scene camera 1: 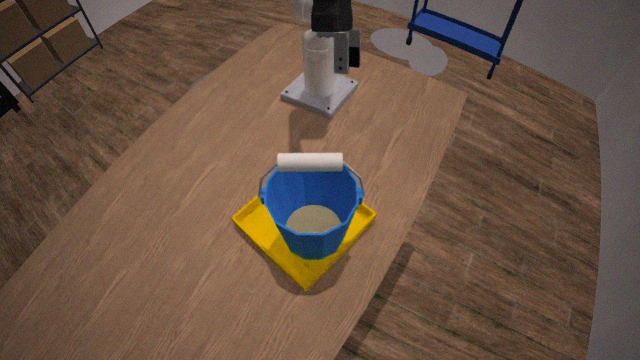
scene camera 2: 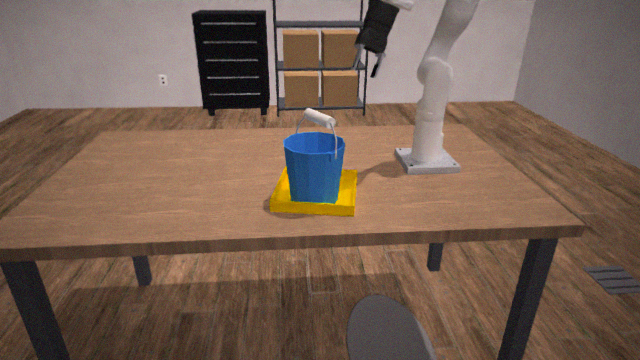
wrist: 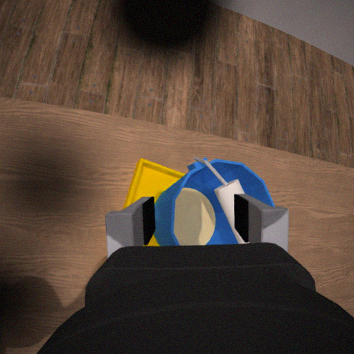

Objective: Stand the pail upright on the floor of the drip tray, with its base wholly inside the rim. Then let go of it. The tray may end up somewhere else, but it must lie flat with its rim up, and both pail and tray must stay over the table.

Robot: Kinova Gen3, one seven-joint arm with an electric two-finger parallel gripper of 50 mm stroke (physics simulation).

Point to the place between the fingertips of my gripper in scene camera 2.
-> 363, 73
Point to a yellow drip tray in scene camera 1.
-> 254, 220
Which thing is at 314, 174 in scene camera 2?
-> A blue pail.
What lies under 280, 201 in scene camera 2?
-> A yellow drip tray.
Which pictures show my gripper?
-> Scene camera 1, scene camera 2 and the wrist view: all of them.
